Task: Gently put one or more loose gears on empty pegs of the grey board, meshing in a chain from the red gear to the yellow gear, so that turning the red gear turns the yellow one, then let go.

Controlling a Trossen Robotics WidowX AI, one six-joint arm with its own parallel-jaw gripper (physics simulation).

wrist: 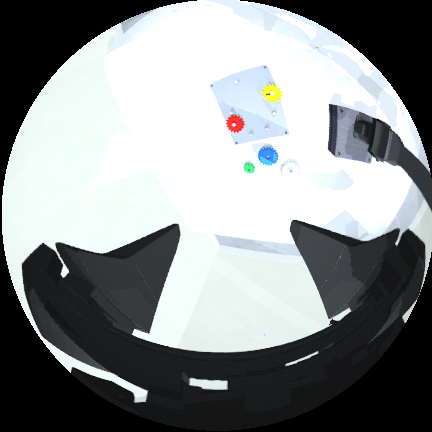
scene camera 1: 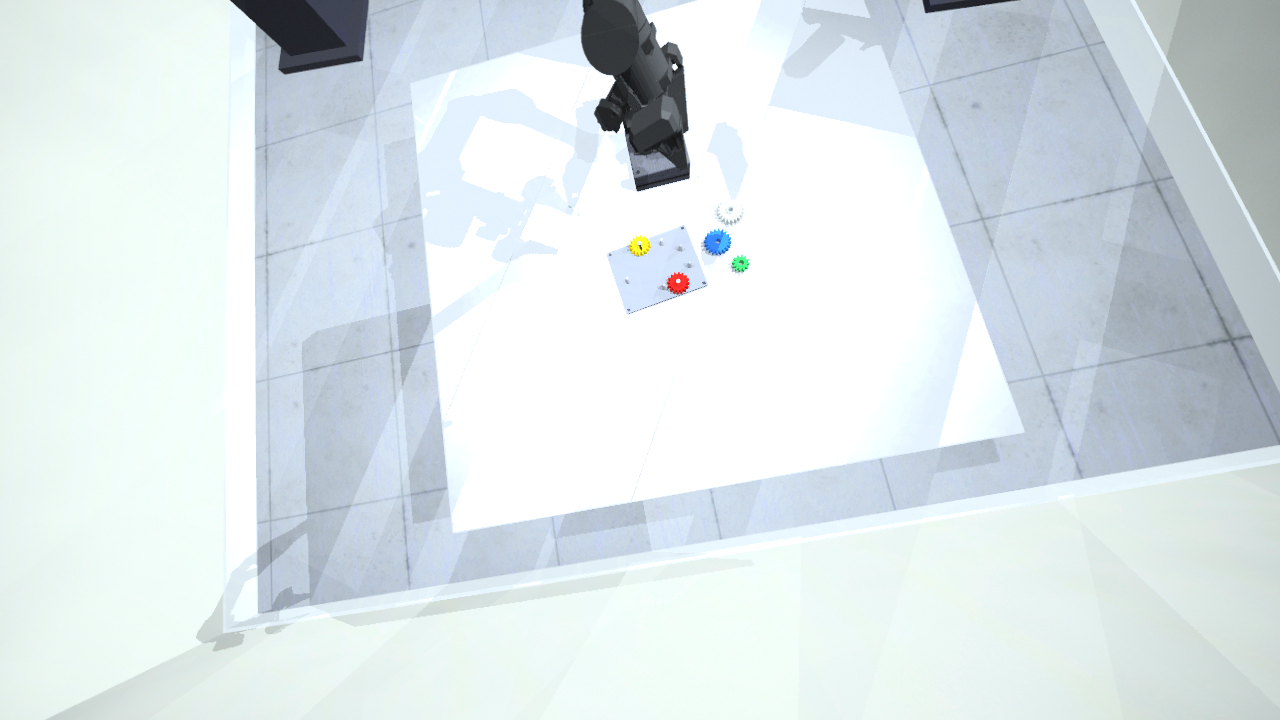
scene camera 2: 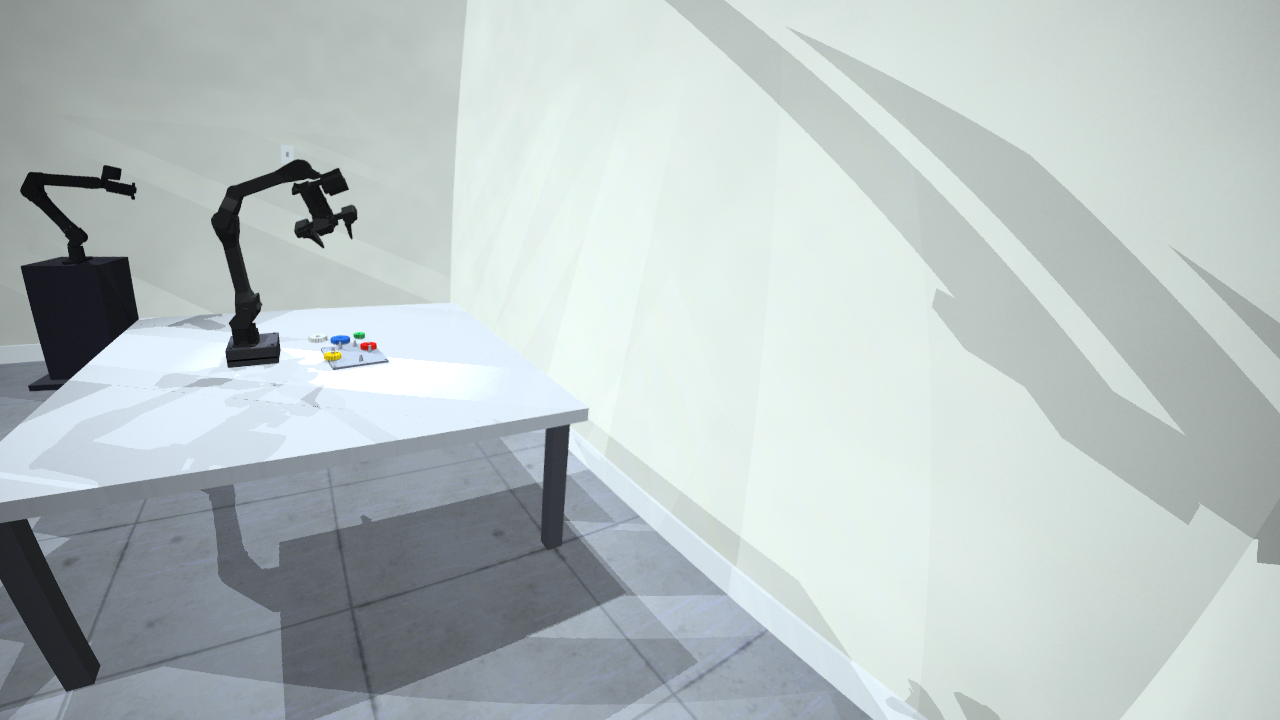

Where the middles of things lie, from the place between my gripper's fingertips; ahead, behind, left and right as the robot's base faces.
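There is the grey board (scene camera 1: 647, 274), and measured from my hand it sits 7 cm to the right, 4 cm ahead and 35 cm below.
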